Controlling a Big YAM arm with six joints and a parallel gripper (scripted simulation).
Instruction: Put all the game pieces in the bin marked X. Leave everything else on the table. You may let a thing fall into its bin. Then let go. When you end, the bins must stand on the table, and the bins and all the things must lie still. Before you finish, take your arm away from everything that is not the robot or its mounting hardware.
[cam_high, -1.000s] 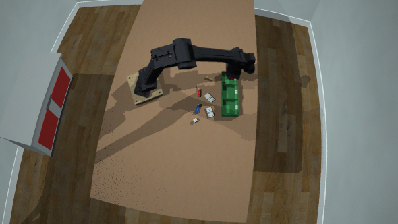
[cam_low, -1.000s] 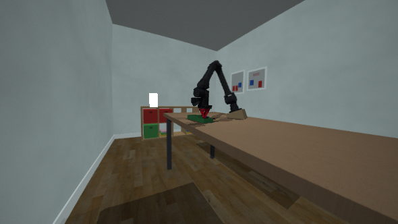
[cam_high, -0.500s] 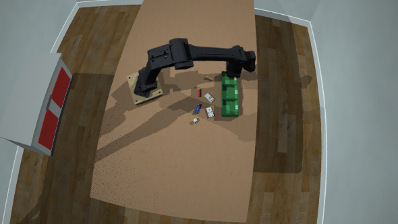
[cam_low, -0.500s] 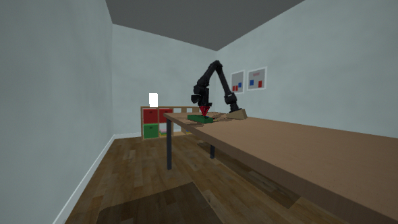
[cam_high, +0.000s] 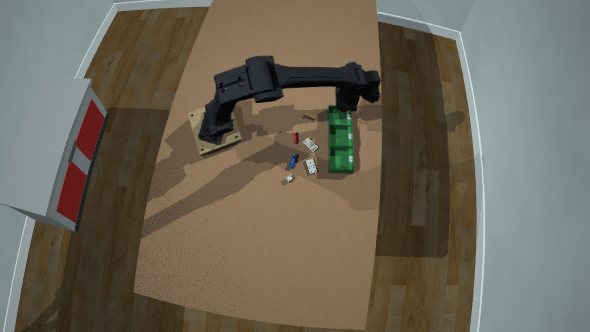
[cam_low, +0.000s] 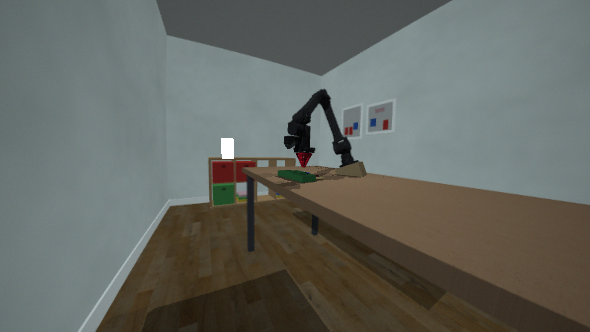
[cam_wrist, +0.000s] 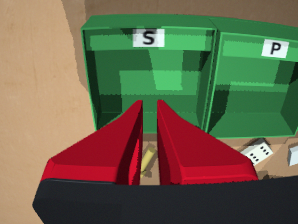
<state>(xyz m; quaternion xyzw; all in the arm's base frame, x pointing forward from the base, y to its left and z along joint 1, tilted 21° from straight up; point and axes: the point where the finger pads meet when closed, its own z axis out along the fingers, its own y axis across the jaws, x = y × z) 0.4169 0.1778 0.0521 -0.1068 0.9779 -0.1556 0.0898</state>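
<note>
The small red piece is 15 cm behind my hand, 11 cm to the right of it and 7 cm below it. Round my hand: green bin: 1 cm ahead, 8 cm to the right, 6 cm below; white domino-like piece: 7 cm behind, 21 cm to the right, 7 cm below; brass part: 12 cm behind, 1 cm to the right, 7 cm below.
</note>
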